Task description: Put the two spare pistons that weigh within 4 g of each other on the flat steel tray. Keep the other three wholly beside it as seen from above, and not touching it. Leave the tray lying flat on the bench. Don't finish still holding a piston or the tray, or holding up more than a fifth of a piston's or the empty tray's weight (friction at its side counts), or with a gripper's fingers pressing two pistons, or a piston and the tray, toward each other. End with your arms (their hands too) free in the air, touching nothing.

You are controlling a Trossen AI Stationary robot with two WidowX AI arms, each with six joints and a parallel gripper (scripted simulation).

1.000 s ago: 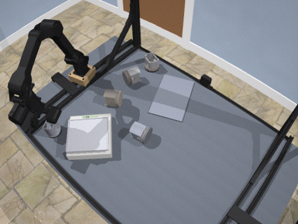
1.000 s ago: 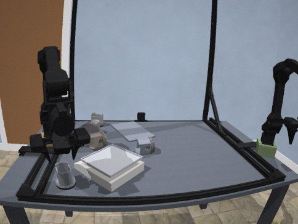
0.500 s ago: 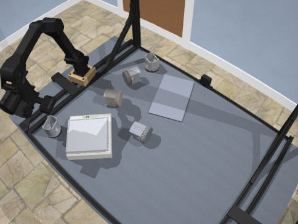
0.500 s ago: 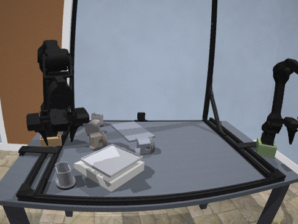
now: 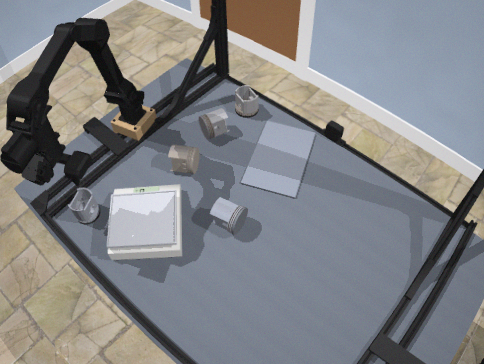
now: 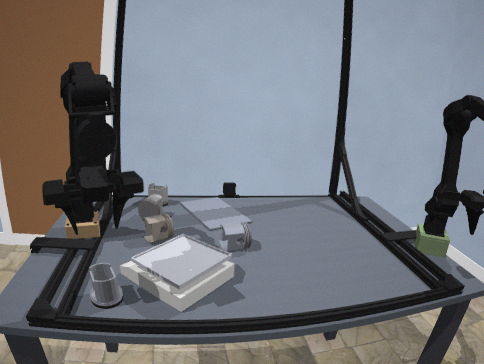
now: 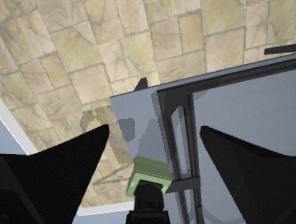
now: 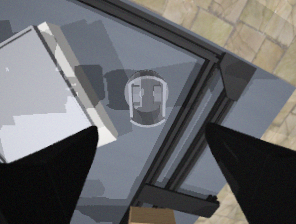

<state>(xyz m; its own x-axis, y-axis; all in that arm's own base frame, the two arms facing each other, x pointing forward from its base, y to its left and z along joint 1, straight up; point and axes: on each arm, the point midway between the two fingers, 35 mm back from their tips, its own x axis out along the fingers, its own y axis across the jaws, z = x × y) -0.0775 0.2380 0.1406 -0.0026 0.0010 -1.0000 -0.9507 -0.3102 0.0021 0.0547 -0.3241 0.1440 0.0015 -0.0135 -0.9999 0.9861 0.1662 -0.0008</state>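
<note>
Now: right hand 31 cm past the tan piston, 6 cm to the right of it and 17 cm above it. Also, from my right hand: flat steel tray (53 cm behind, 20 cm to the left, 20 cm below).
</note>
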